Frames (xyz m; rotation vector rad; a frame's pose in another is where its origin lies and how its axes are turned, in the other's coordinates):
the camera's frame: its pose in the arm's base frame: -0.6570 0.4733 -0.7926 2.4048 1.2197 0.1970
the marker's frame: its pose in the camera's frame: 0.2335 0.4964 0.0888 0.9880 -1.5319 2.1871
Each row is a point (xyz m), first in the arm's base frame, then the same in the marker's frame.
Working: the arm's base frame: its pose in the marker's frame: -0.1892 0.2452 -0.7126 1.7121 -2.0458 -1.3048

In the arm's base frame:
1: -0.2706 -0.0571 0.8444
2: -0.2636 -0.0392 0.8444
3: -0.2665 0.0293 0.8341
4: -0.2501 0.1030 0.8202
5: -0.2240 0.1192 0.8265
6: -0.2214 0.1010 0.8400
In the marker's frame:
1: -0.5845 0.9055 -1.1567
2: -0.5996 0.8987 -1.1469
3: -0.6411 0.8930 -1.0917
4: -0.6904 0.8687 -1.0381
5: -0.7143 0.8486 -1.0406
6: -0.7106 0.8540 -1.0624

